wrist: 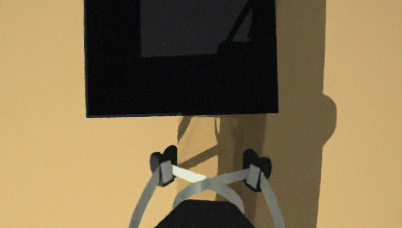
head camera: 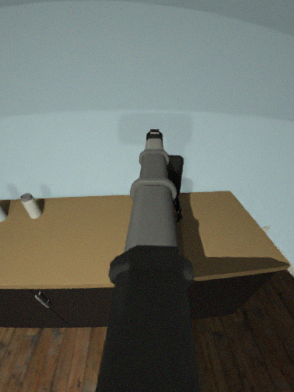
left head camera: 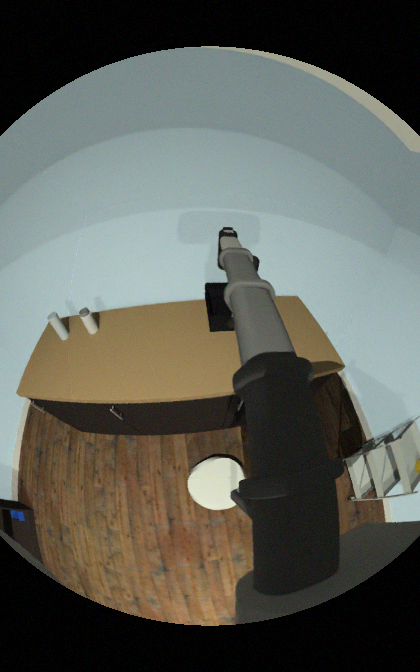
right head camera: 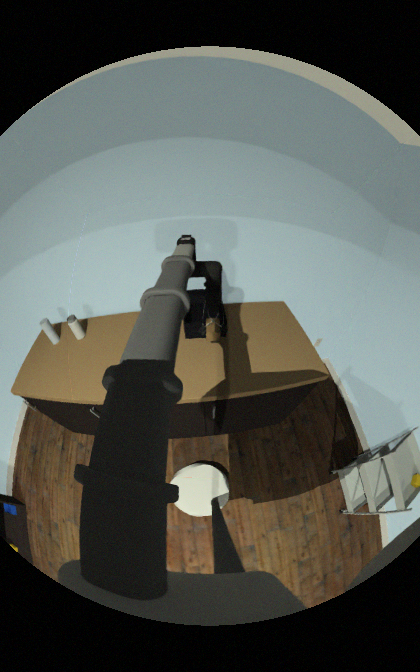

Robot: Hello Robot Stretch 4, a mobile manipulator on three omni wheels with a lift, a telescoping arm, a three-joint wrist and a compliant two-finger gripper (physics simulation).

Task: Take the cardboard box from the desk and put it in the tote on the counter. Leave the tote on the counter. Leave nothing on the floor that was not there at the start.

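Places are measured from the robot's base along level axes (x right, y ahead, z up), in metres.
Pixels of known places: gripper, between the fingertips: (wrist: pixel 210 160).
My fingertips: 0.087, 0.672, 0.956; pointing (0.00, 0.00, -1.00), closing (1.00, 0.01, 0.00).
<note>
For each thing: its top centre in the pictures, then the offset to it from my fingertips, as dx, dy, dz. "pt": a spot on its surface instead. Level surfaces: height alone.
- cardboard box, centre of its top: (wrist: pixel 209 166) +0.000, +0.006, +0.051
- black open tote, a spot on its surface: (wrist: pixel 110 90) pt -0.133, +0.076, -0.026
- counter, height of its surface: dz -0.073
My gripper (right head camera: pixel 214 325) (wrist: pixel 210 160) is shut on the cardboard box (right head camera: pixel 213 335) (wrist: pixel 197 136), a tan box close in colour to the counter top. The black open tote (left head camera: pixel 216 320) (right head camera: pixel 194 327) (wrist: pixel 110 90) stands on the counter (head camera: pixel 75 245) (left head camera: pixel 140 360) (right head camera: pixel 280 345) (wrist: pixel 40 125), near the wall. In the wrist view the box's far end lines up with the tote's near edge, and the fingers are on the near side of it. The height of the box over the counter is hard to tell. The arm hides the tote in the head camera view.
Two pale cylinders (left head camera: pixel 89 321) (right head camera: pixel 76 327) stand at the counter's left back. The wall is close behind the counter. A white round disc (left head camera: pixel 212 484) (right head camera: pixel 197 492) is low in front of the cabinets. A grey-white rack (left head camera: pixel 401 470) (right head camera: pixel 394 482) stands at the right.
</note>
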